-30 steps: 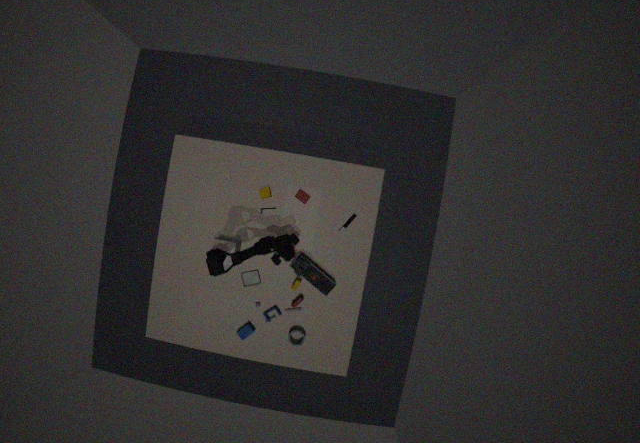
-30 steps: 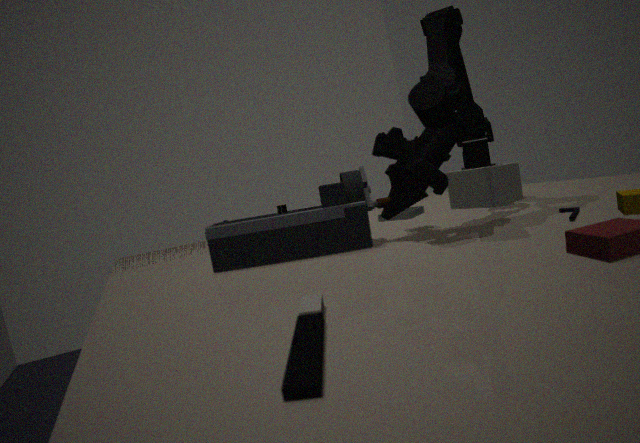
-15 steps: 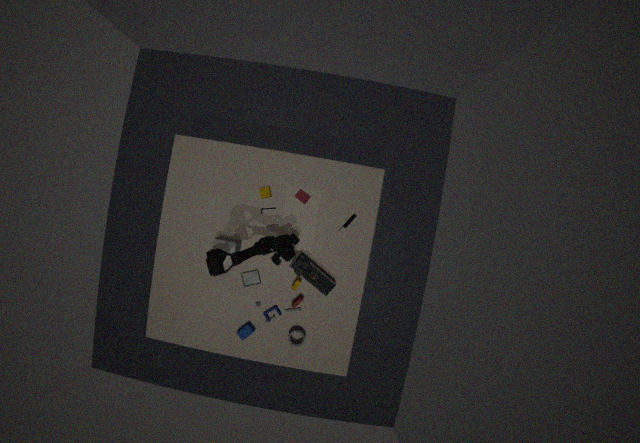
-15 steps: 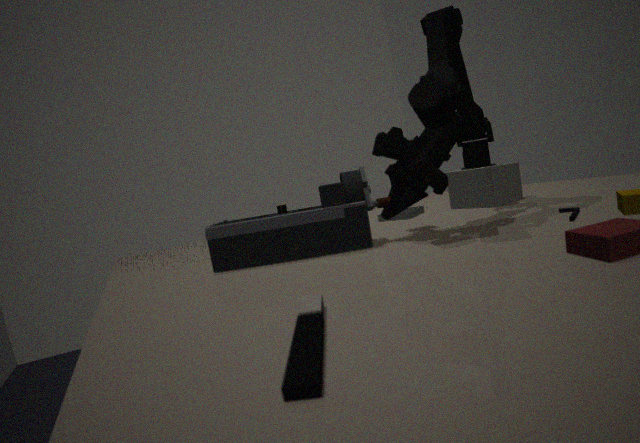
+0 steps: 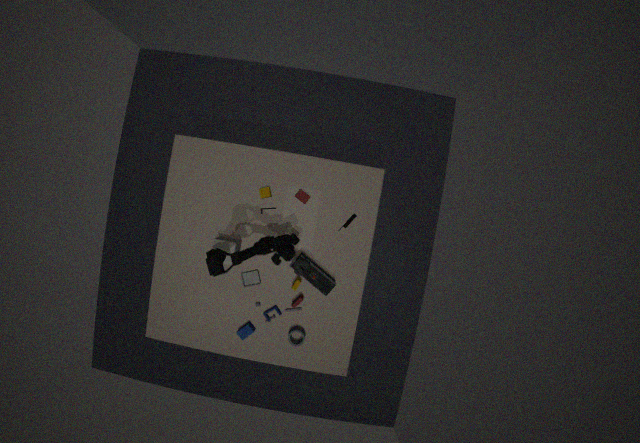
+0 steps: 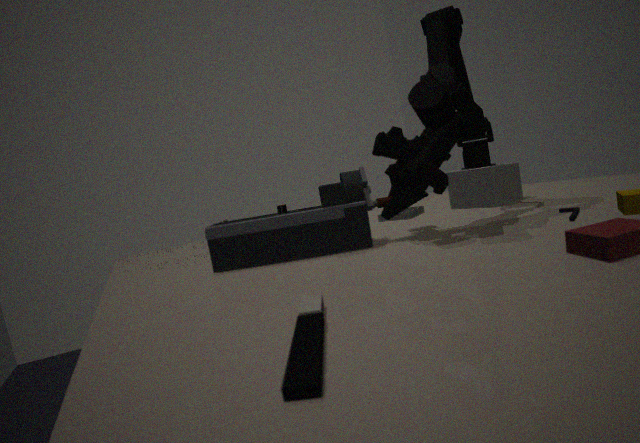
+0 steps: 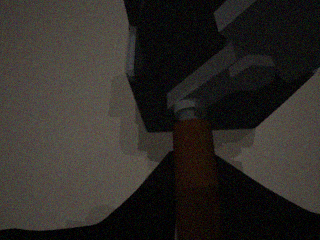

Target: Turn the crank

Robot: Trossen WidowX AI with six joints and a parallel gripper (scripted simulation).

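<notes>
Now: gripper tip 3 cm below the brown crank handle, 2 cm past it and 1 cm to the right of it. From my gripper tip the other things lie so: red pointer (15 cm ahead, 7 cm to the right, 4 cm above); then grey plate (24 cm to the right, 19 cm behind, 3 cm below); then blue piece (55 cm to the right, 11 cm behind, 2 cm below).
</notes>
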